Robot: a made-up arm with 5 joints. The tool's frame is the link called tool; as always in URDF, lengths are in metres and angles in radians.
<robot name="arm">
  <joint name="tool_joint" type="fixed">
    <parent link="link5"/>
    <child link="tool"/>
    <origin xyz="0 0 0" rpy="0 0 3.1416"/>
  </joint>
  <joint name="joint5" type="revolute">
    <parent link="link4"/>
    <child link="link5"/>
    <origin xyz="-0.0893 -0.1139 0" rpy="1.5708 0 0"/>
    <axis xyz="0 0 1"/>
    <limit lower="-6.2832" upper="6.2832" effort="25" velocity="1.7"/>
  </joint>
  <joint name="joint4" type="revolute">
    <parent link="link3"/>
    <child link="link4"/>
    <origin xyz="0.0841 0.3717 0" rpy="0 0 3.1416"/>
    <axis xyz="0 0 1"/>
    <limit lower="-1.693" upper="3.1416" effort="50" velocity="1.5"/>
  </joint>
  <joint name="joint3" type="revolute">
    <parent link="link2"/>
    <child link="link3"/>
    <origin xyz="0.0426 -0.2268 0" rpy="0 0 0"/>
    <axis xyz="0 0 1"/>
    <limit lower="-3.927" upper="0.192" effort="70" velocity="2.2"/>
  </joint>
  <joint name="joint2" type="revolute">
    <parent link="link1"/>
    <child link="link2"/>
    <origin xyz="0 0 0" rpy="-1.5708 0 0"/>
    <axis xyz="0 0 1"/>
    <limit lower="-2.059" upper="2.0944" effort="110" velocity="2.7"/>
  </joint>
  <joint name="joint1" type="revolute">
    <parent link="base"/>
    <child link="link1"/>
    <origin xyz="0 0 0.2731" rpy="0 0 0"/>
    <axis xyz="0 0 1"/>
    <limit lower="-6.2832" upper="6.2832" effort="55" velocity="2.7"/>
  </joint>
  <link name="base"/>
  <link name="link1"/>
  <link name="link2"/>
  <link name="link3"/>
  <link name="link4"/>
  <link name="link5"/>
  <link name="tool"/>
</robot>
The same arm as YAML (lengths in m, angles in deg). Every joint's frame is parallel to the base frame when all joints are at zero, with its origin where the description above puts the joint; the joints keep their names.
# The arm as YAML. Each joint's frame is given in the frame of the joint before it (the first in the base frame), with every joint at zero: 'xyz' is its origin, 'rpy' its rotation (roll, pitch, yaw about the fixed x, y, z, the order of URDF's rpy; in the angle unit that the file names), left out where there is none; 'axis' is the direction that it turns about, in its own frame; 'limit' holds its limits. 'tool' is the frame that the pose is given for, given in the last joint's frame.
units:
  length: m
  angle: deg
joints:
  - name: joint1
    type: revolute
    origin:
      xyz: [0.0, 0.0, 0.2731]
    axis: "+z"
    limit:
      lower: -360.0
      upper: 360.0
  - name: joint2
    type: revolute
    origin:
      xyz: [0.0, 0.0, 0.0]
    axis: "+y"
    limit:
      lower: -117.97
      upper: 120.0
  - name: joint3
    type: revolute
    origin:
      xyz: [0.0426, 0.0, 0.2268]
    axis: "+y"
    limit:
      lower: -225.0
      upper: 11.0
  - name: joint4
    type: revolute
    origin:
      xyz: [0.0841, 0.0, -0.3717]
    axis: "+y"
    limit:
      lower: -97.0
      upper: 180.0
  - name: joint5
    type: revolute
    origin:
      xyz: [0.0893, 0.0, -0.1139]
    axis: "-z"
    limit:
      lower: -360.0
      upper: 360.0
tool:
  origin:
    xyz: [0.0, 0.0, 0.0]
    rpy: [180.0, 0.0, 0.0]

